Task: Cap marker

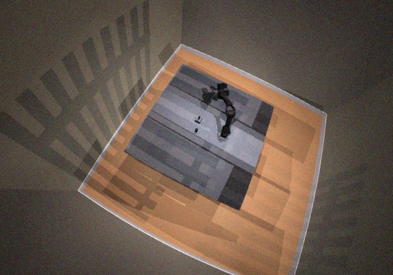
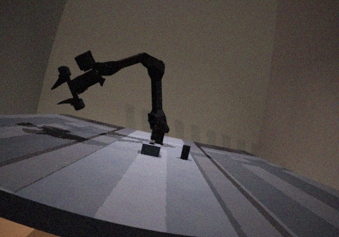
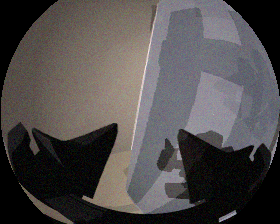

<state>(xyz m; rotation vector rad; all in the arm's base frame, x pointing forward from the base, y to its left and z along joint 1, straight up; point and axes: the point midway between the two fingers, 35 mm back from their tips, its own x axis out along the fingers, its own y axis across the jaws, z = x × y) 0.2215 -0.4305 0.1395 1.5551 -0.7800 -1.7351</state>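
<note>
Right now the cap is 56 cm to the left of my gripper tip, 9 cm below it and 7 cm ahead of it. From my gripper tip the other things lie so: dark holder block (43 cm to the left, 10 cm below, 10 cm ahead).
</note>
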